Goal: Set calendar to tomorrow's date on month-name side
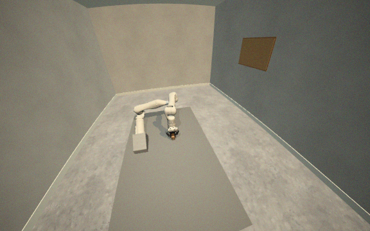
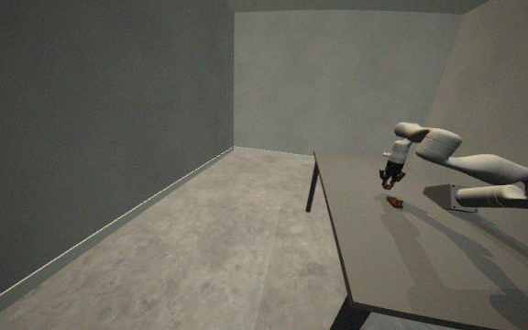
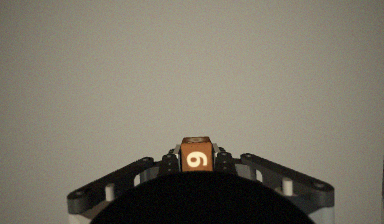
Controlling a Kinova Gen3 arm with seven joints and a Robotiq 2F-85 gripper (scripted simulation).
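My gripper is now 110 mm to the right of the orange tray, 50 mm above it and 10 mm short of it. Also, from my hand: digit cube 10 mm below.
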